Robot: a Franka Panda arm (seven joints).
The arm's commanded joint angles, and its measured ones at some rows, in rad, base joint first. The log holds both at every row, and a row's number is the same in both.
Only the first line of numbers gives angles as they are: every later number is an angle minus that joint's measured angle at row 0.
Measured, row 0:
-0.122 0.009 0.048 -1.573 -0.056 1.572 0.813
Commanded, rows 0 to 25:
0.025 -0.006 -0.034 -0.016 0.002 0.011 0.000
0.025 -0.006 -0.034 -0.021 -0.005 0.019 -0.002
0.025 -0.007 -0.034 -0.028 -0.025 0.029 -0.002
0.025 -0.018 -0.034 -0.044 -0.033 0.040 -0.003
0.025 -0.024 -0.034 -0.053 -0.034 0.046 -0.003
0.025 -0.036 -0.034 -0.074 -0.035 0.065 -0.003
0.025 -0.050 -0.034 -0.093 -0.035 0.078 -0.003
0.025 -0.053 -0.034 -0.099 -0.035 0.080 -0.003
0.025 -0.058 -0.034 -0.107 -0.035 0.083 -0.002
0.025 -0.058 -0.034 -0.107 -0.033 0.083 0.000
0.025 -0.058 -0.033 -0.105 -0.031 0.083 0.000
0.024 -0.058 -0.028 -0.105 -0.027 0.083 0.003
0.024 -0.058 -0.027 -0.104 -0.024 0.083 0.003
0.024 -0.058 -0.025 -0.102 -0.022 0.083 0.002
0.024 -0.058 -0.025 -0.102 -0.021 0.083 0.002
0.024 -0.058 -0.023 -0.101 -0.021 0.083 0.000
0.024 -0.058 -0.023 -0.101 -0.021 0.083 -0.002
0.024 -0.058 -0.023 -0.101 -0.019 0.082 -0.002
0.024 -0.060 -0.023 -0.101 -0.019 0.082 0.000
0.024 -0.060 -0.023 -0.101 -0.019 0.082 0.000
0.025 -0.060 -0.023 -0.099 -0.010 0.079 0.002
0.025 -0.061 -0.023 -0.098 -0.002 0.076 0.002
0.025 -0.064 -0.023 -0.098 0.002 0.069 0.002
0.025 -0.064 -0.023 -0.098 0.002 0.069 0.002
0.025 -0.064 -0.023 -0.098 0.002 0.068 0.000
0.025 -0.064 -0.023 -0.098 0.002 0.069 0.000
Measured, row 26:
0.023 -0.042 -0.026 -0.079 -0.010 0.061 -0.001
